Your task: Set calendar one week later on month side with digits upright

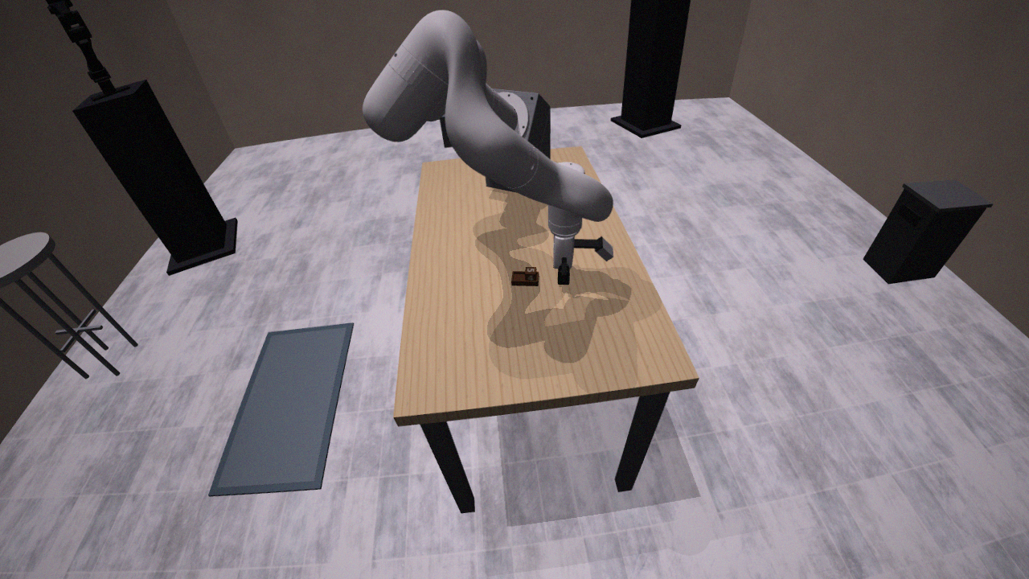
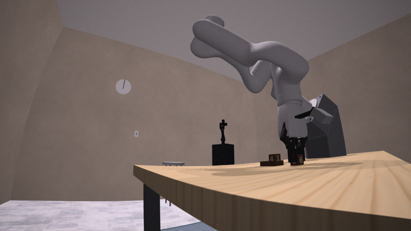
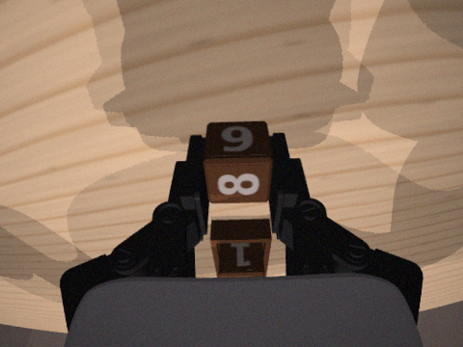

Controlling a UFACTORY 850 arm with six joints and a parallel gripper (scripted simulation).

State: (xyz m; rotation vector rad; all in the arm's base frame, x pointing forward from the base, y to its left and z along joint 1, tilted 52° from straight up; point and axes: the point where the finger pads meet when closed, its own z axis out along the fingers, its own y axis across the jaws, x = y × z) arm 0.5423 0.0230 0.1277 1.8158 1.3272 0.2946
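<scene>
My gripper is now 9 cm to the left of the dark brown tray, 6 cm past it and 2 cm above it.
</scene>
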